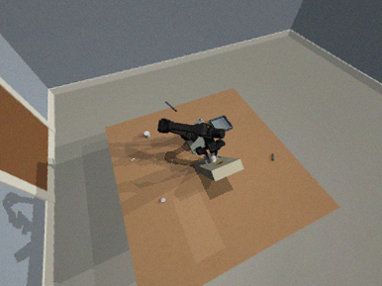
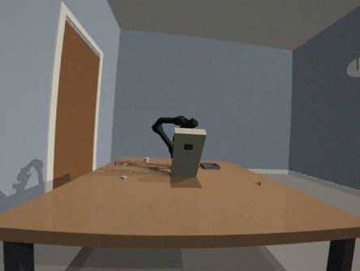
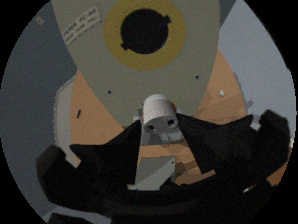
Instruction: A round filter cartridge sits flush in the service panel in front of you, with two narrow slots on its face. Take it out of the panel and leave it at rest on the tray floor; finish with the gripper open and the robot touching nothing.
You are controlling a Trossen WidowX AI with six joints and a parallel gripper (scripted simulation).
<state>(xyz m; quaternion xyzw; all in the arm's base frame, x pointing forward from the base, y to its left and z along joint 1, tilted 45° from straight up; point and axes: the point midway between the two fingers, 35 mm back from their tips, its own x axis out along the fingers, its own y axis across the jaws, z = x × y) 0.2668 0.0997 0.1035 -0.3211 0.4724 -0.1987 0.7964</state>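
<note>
The service panel lies 5 cm ahead of my gripper tip and 2 cm below it. From my gripper tip the other things lie so: round filter cartridge right at my gripper tip; then tray 34 cm behind, 29 cm to the left, 18 cm below.
</note>
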